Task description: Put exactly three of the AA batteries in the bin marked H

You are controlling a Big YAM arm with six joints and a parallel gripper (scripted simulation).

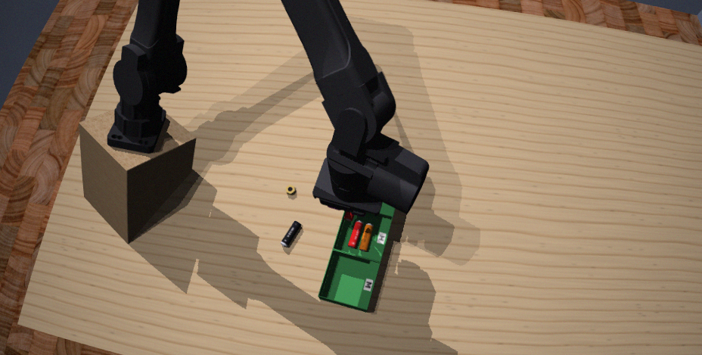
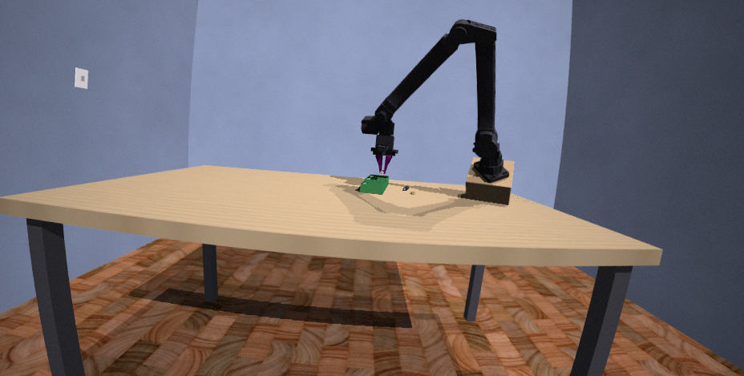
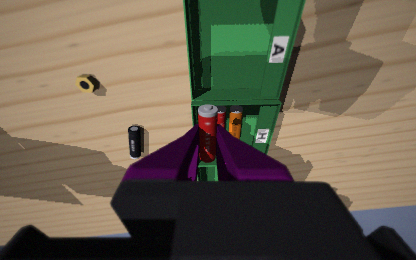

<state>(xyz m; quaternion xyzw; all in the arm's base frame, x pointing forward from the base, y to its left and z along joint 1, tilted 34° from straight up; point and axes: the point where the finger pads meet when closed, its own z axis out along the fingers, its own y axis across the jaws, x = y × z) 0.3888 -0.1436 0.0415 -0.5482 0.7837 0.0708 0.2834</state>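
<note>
The green bin lies 20 mm ahead of my hand, 40 mm to the right of it and 50 mm below it. From my hand the other things lie so: black AA battery (110 mm behind, 40 mm to the right, 70 mm below); then orange AA battery (20 mm ahead, 40 mm to the right, 60 mm below); then yellow nut (120 mm behind, 50 mm to the left, 70 mm below).
</note>
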